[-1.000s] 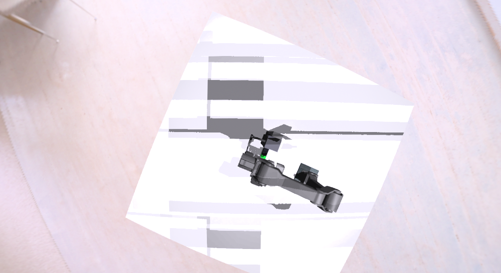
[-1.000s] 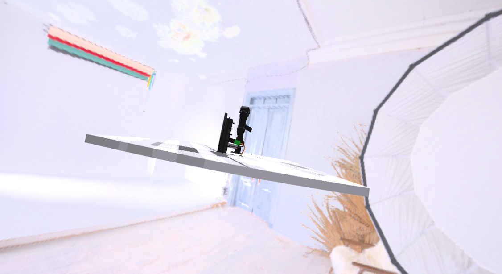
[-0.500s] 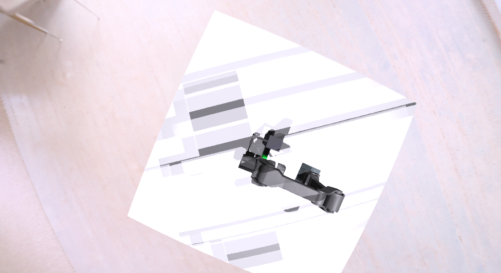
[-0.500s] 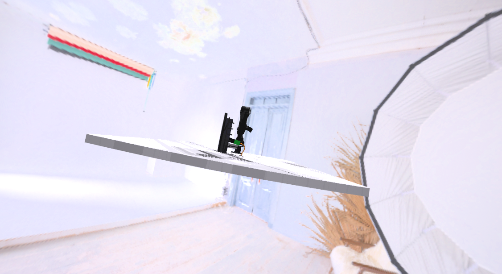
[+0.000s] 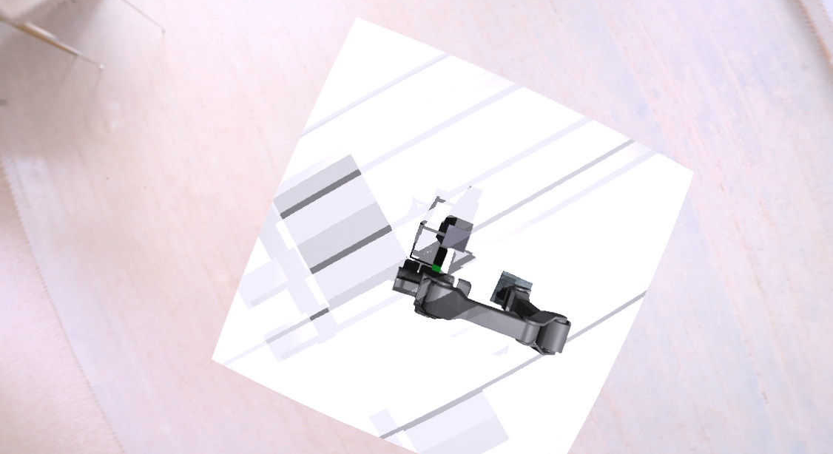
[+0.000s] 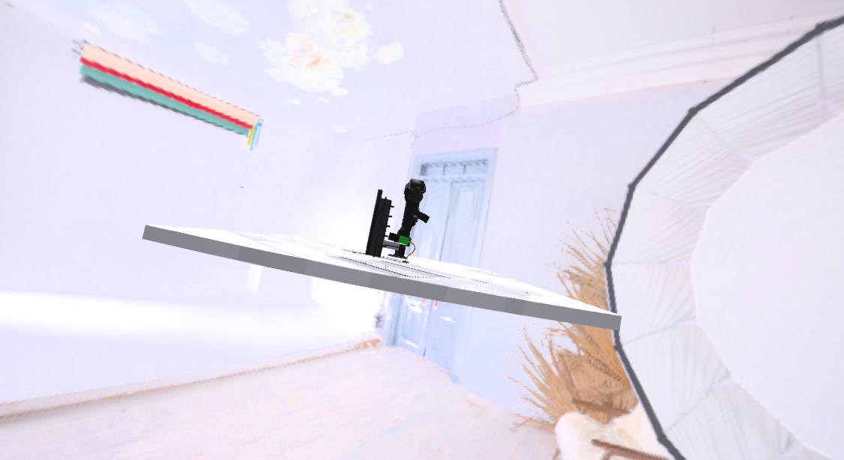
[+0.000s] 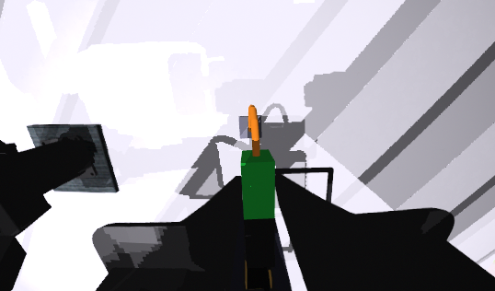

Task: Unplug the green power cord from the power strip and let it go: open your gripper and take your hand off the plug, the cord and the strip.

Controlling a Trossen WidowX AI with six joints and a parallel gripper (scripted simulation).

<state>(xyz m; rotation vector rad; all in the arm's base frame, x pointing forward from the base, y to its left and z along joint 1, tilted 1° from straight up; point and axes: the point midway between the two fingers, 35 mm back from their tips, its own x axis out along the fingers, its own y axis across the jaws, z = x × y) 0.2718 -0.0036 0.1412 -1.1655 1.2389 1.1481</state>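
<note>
The green plug is 3 cm to the right of my gripper tip and 1 cm below it. Also, from my gripper tip: black power strip: 1 cm behind, 14 cm to the right, 2 cm above.
</note>
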